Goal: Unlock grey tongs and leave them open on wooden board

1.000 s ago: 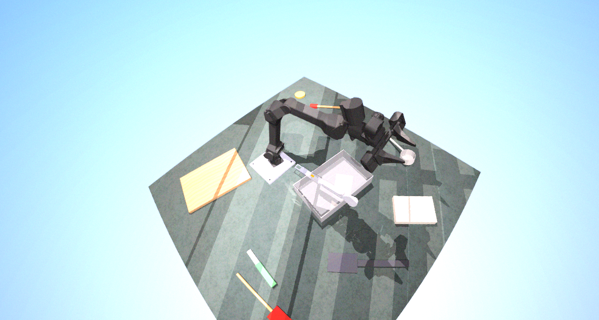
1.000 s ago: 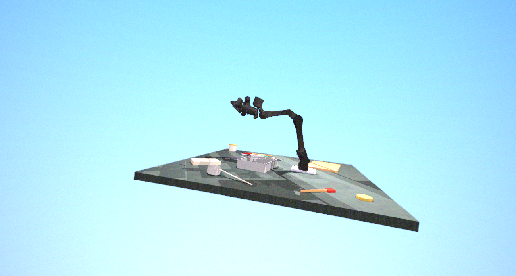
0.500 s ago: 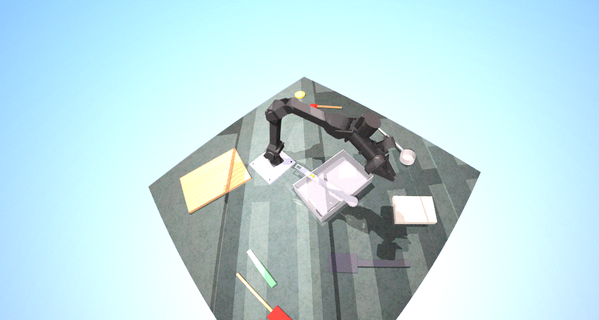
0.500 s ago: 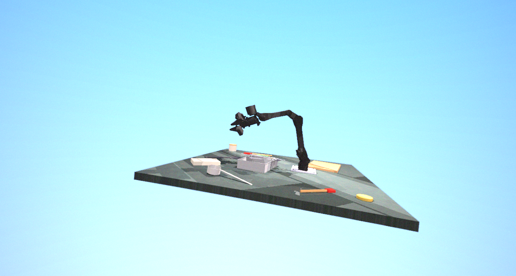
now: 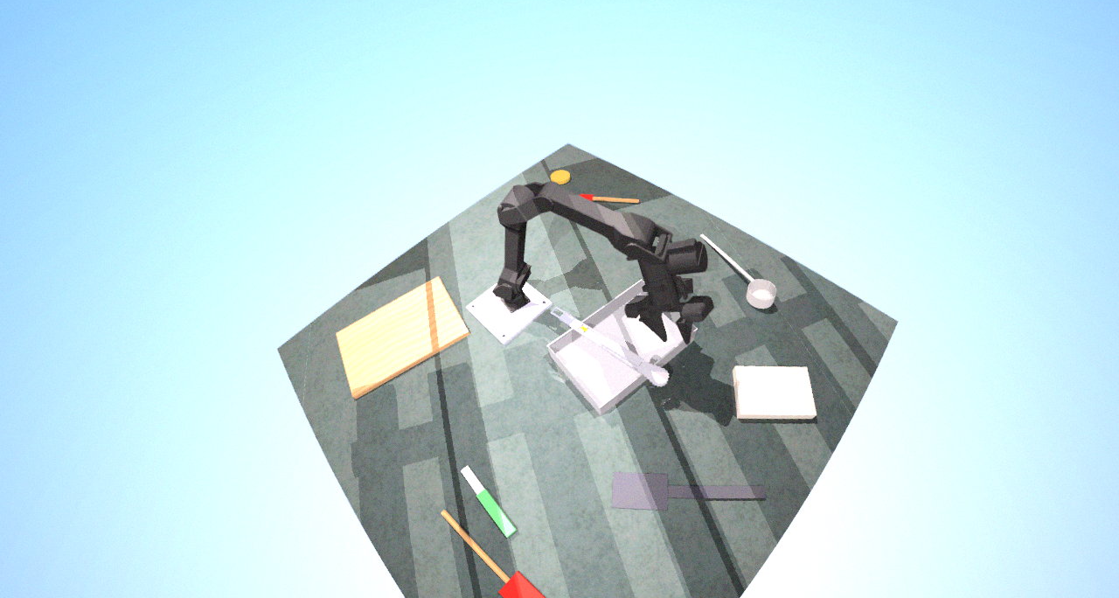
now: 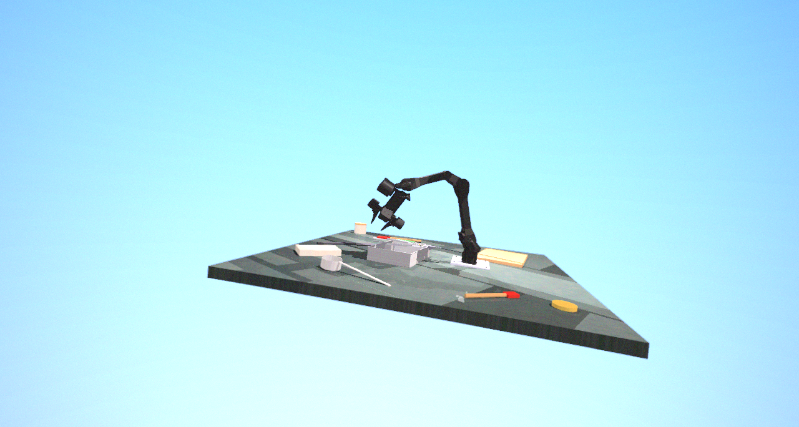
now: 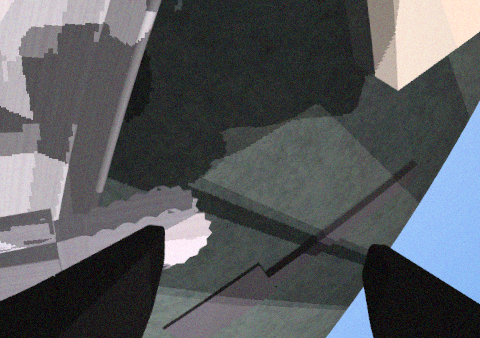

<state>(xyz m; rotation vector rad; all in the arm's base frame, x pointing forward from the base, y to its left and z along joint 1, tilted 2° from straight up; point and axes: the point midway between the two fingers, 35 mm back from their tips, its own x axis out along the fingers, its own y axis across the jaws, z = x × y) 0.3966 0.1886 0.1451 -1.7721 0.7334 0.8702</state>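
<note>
My gripper tip is 190 mm past the yellow lock piece, 110 mm to the left of it and 70 mm above it. From my gripper tip the other things lie so: dark spatula 220 mm ahead, 180 mm to the right, 130 mm below; then grey roasting tin 120 mm behind, 110 mm below, 50 mm to the right; then white block 210 mm ahead, 140 mm to the left, 120 mm below.
</note>
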